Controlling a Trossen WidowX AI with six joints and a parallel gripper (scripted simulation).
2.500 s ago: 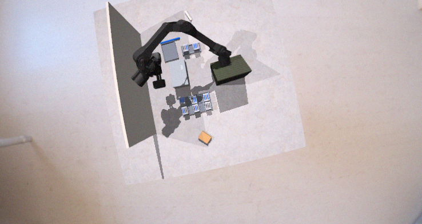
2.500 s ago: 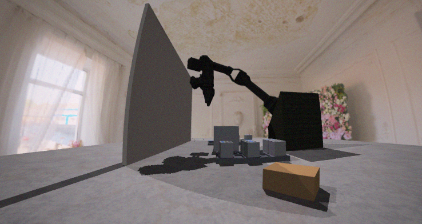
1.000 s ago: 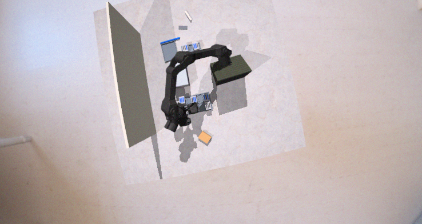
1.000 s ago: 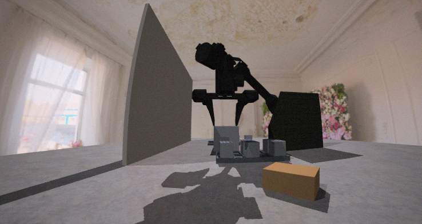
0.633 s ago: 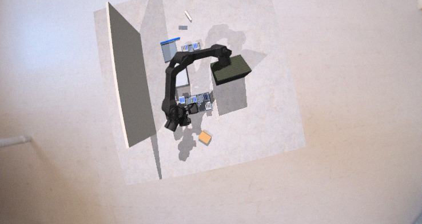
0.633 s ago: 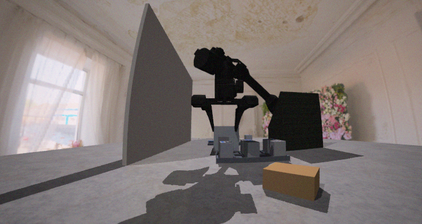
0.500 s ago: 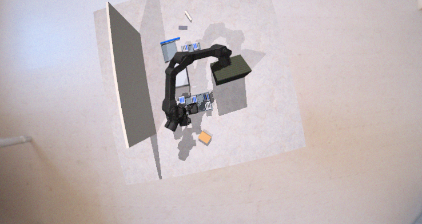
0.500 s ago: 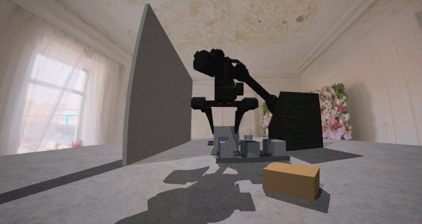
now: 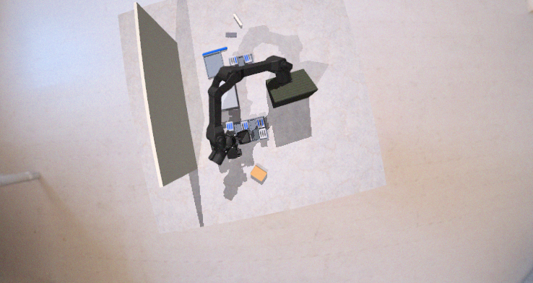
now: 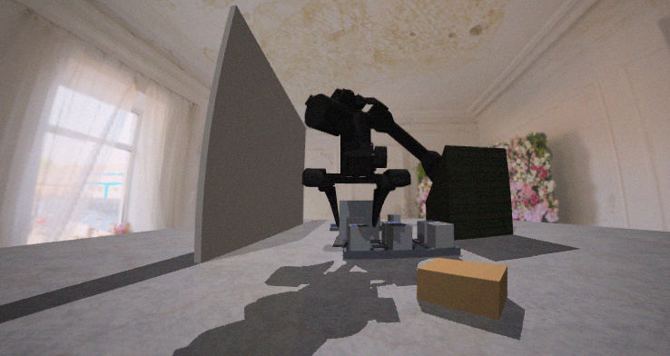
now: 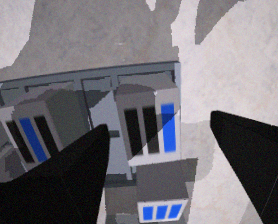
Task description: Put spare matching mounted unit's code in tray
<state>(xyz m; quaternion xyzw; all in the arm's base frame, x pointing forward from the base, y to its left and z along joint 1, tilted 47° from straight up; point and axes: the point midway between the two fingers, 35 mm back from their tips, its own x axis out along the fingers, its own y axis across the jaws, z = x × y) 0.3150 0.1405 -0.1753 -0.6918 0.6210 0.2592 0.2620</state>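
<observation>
Now: the grey spare block 1 cm behind my gripper tip and 1 cm below it. From my gripper tip the other things lie so: unit 2 cm behind, 23 cm to the right; tall beige wall panel 22 cm ahead, 24 cm to the right, 18 cm above; orange box 9 cm behind, 19 cm to the left, 4 cm below.
</observation>
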